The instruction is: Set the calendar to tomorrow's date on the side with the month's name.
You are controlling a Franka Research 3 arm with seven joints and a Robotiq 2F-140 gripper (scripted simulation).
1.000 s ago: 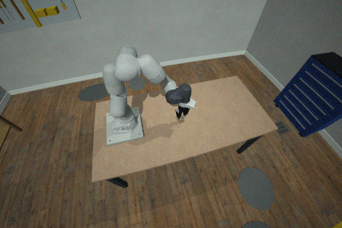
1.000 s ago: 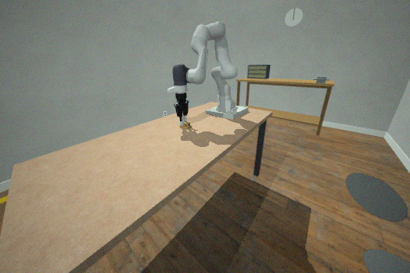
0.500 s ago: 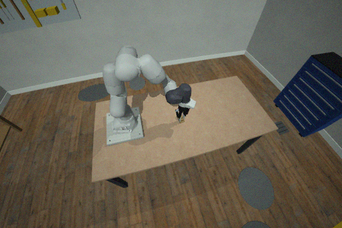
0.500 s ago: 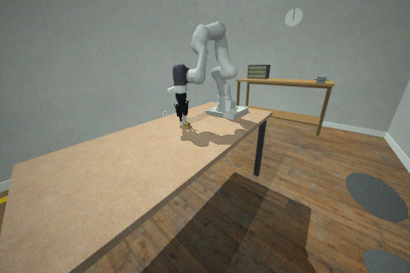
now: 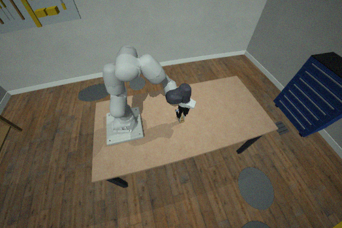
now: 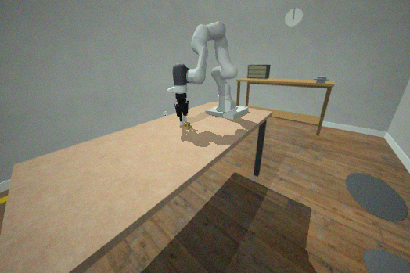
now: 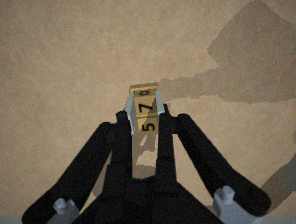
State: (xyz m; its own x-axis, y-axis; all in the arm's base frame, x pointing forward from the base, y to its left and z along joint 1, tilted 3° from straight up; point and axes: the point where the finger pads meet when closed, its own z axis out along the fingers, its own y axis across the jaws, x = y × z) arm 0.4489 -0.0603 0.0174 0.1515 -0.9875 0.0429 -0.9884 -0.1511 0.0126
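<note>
My hand is 3 cm above the wooden digit cube. Also, from my hand: wooden tray: 4 cm below, 2 cm to the left.
</note>
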